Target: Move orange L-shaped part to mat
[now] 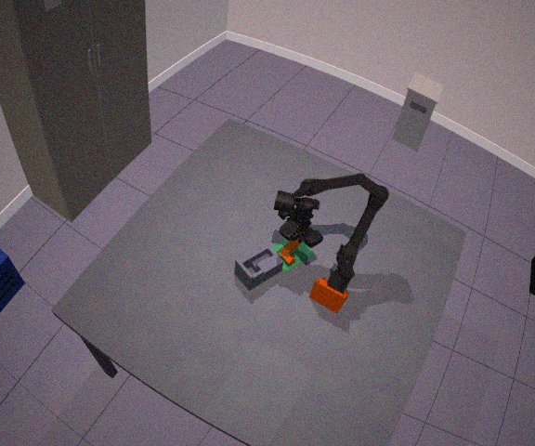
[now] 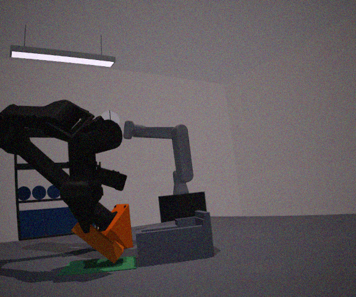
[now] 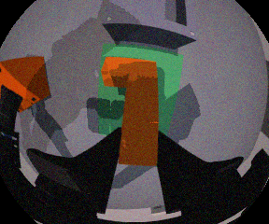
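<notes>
The orange L-shaped part lies 30 mm to the left of my gripper tip and 30 mm below it. From my gripper tip the other things lie so: green mat 90 mm below, 20 mm to the left, 10 mm ahead.
</notes>
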